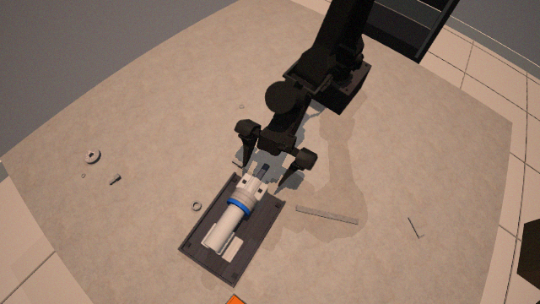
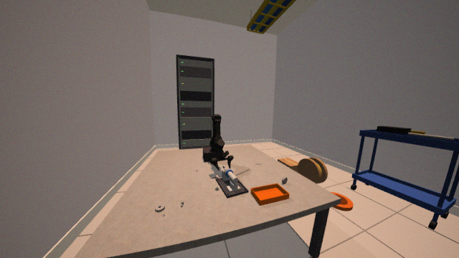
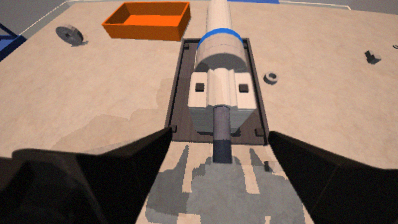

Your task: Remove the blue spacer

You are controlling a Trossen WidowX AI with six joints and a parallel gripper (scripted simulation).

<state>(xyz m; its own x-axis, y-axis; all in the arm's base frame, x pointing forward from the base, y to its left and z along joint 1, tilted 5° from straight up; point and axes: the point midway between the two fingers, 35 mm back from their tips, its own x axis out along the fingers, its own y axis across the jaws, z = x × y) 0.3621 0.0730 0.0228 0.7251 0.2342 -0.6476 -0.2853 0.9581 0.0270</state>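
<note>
Right now the dark grey shaft is 5 cm ahead of my gripper tip, 1 cm to the left of it and 1 cm above it. Round my gripper tip: grey strip 7 cm behind, 17 cm to the left, 7 cm below; blue spacer 9 cm ahead, 3 cm to the left, 1 cm above; orange tray 25 cm ahead, 26 cm to the left, 6 cm below.
</note>
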